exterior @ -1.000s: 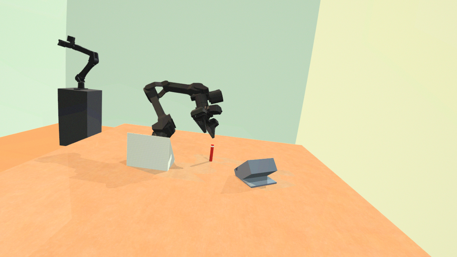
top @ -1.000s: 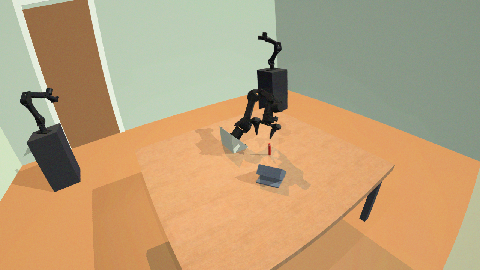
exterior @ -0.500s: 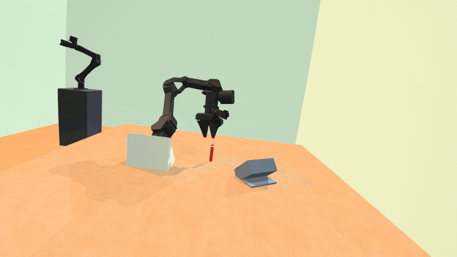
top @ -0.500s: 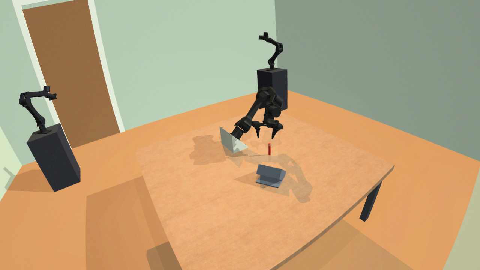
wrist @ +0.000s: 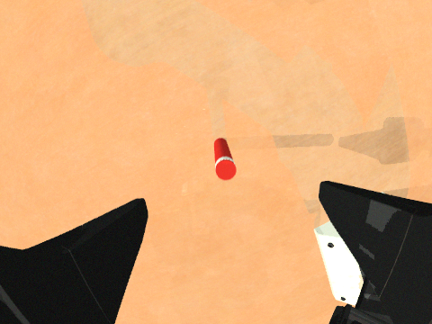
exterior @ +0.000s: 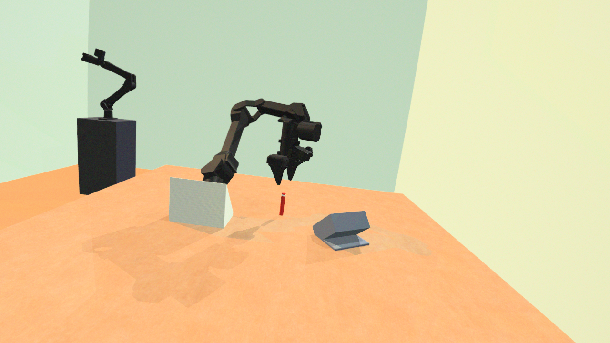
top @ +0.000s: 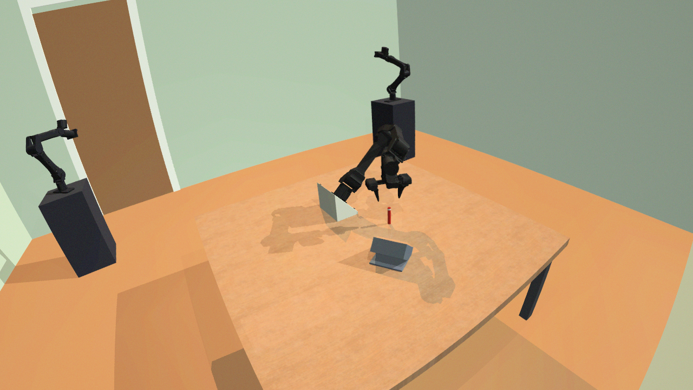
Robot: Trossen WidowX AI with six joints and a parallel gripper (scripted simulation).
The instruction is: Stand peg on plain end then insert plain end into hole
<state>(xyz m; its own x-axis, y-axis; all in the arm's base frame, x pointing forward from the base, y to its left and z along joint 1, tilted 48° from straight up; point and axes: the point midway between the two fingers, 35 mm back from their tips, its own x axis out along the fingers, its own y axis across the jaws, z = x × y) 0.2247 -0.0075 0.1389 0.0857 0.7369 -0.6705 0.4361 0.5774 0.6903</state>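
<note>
The red peg is 60 mm below my gripper tip. From my gripper tip the other things lie so: grey-blue panel block (180 mm ahead, 150 mm to the right, 80 mm below).
</note>
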